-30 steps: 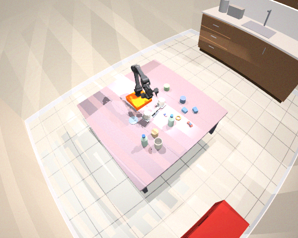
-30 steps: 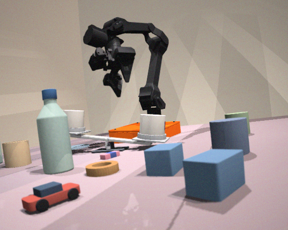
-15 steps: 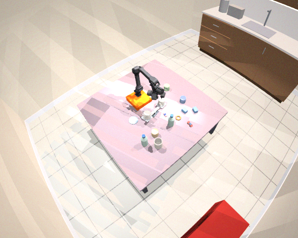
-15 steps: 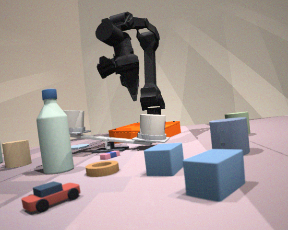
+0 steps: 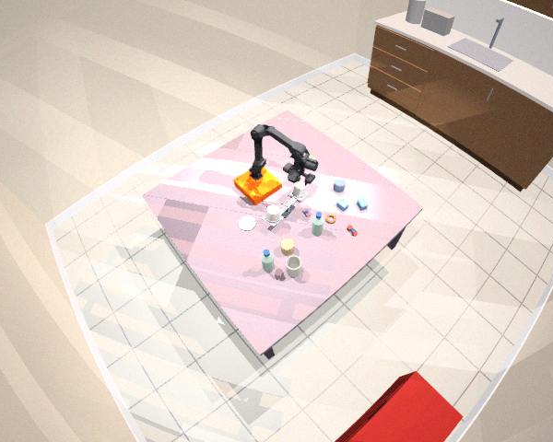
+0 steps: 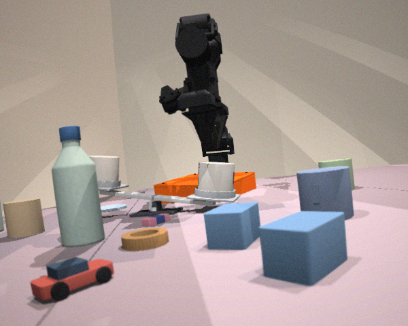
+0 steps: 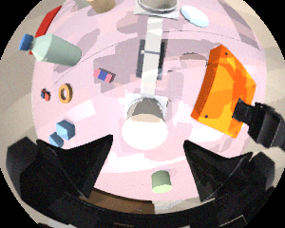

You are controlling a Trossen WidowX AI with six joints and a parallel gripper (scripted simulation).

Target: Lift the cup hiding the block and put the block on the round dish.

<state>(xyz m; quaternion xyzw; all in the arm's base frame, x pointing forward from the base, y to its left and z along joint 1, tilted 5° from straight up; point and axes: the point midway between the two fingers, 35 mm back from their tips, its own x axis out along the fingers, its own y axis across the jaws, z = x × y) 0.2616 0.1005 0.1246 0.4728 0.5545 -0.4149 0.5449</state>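
Right now my gripper tip is 6 cm above the white cup and 2 cm to the right of it. Round my gripper tip: blue cylinder: 22 cm to the left, 15 cm ahead, 8 cm below; then whitish cup: 26 cm to the right, 6 cm ahead, 1 cm below; then pale teal block: 8 cm below, 1 cm ahead.
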